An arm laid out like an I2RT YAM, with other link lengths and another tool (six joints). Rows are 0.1 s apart.
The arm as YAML. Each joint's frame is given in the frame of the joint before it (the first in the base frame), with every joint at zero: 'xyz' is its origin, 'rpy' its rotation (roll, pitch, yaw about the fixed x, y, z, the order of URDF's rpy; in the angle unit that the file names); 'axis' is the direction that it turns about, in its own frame. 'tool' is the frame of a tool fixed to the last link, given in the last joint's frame.
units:
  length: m
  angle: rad
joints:
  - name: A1
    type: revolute
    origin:
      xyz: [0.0, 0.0, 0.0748]
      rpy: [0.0, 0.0, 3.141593]
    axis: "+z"
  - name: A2
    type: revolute
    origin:
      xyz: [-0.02, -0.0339, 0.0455]
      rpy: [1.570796, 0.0, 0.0]
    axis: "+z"
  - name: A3
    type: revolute
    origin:
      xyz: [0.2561, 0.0, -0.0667]
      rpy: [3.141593, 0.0, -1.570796]
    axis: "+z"
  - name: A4
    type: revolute
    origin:
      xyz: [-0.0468, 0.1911, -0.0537]
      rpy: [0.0, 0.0, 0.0]
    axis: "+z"
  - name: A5
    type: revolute
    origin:
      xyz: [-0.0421, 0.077, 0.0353]
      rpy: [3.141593, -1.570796, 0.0]
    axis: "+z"
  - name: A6
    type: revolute
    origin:
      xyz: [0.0, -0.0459, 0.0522]
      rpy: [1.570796, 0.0, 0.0]
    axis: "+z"
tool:
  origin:
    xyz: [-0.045, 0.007, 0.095]
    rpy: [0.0, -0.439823, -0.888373]
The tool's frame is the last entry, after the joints.
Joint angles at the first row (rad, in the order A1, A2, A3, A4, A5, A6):
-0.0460, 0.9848, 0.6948, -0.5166, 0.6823, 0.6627
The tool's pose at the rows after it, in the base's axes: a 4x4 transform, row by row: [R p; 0 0 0 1], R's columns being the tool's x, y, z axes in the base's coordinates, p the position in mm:
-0.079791 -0.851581 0.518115 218.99; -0.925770 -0.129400 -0.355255 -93.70; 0.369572 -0.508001 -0.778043 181.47; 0 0 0 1
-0.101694 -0.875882 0.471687 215.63; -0.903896 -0.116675 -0.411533 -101.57; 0.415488 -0.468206 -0.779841 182.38; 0 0 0 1
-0.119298 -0.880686 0.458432 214.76; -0.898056 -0.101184 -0.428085 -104.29; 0.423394 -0.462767 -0.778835 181.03; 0 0 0 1
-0.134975 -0.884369 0.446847 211.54; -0.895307 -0.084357 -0.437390 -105.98; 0.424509 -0.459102 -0.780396 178.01; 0 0 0 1
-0.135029 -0.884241 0.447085 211.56; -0.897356 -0.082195 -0.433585 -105.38; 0.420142 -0.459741 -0.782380 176.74; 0 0 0 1
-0.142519 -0.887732 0.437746 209.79; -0.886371 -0.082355 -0.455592 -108.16; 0.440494 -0.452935 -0.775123 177.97; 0 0 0 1
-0.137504 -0.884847 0.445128 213.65; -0.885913 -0.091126 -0.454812 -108.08; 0.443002 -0.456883 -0.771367 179.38; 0 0 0 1
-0.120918 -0.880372 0.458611 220.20; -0.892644 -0.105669 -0.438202 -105.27; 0.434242 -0.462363 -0.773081 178.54; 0 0 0 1
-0.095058 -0.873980 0.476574 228.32; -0.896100 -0.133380 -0.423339 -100.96; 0.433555 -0.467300 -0.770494 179.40; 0 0 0 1
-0.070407 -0.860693 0.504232 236.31; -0.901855 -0.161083 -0.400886 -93.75; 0.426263 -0.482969 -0.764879 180.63; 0 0 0 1
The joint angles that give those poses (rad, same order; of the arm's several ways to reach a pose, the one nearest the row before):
-0.0460, 1.0093, 0.7362, -0.5904, 0.7682, 0.6520
-0.0460, 1.0354, 0.7578, -0.6244, 0.8313, 0.6535
-0.0460, 1.0477, 0.7578, -0.6304, 0.8513, 0.6718
-0.0460, 1.0492, 0.7486, -0.6412, 0.8636, 0.6949
-0.0445, 1.0507, 0.7455, -0.6412, 0.8605, 0.7010
-0.0445, 1.0492, 0.7440, -0.6412, 0.8850, 0.6949
-0.0460, 1.0569, 0.7470, -0.6198, 0.8821, 0.6796
-0.0429, 1.0722, 0.7470, -0.5892, 0.8637, 0.6659
-0.0308, 1.0875, 0.7501, -0.5538, 0.8514, 0.6428
-0.0062, 1.0968, 0.7501, -0.5232, 0.8391, 0.6366

